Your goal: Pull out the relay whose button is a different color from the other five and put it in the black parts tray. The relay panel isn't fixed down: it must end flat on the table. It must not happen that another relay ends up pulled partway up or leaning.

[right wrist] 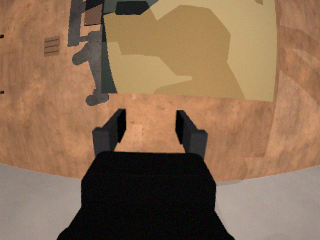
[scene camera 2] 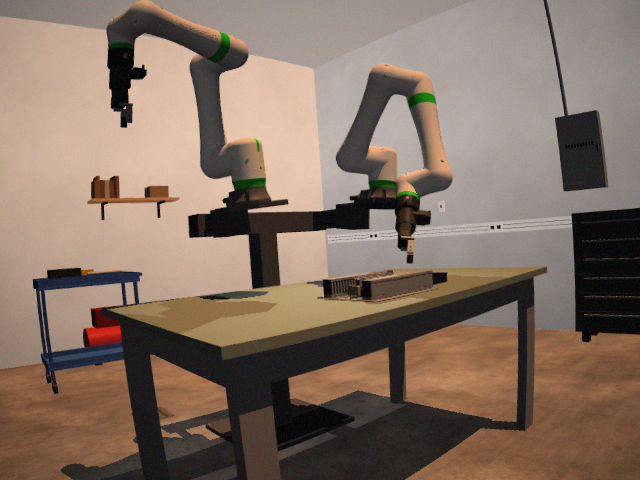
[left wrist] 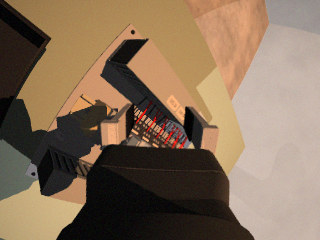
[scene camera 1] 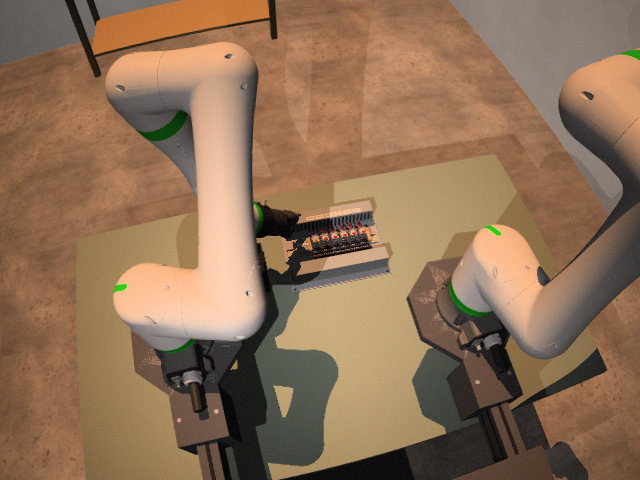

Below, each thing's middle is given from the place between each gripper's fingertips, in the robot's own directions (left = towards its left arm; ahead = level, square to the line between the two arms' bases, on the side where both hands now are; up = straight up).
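Scene:
Relay panel (scene camera 1: 308, 268): 90 mm below my left hand (scene camera 2: 409, 258), 30 mm behind it, 120 mm to the right of it.
My right gripper (scene camera 2: 126, 125) is 60 cm above the relay panel, 34 cm short of it and 74 cm to the right of it.

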